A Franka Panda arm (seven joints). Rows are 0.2 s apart.
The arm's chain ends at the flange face. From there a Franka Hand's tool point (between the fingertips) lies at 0.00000 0.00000 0.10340 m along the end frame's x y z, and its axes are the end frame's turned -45 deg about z.
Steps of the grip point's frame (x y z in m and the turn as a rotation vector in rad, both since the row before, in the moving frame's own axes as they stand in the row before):
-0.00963, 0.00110, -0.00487, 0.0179, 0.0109, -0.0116
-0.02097, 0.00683, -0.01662, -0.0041, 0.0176, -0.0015
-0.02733, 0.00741, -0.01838, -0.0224, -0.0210, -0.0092
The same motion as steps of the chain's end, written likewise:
-0.00551, 0.00969, -0.00485, 0.0204, -0.0049, -0.0116
-0.01158, 0.02065, -0.01660, 0.0095, 0.0153, -0.0015
-0.01420, 0.02139, -0.01833, -0.0307, 0.0010, -0.0092

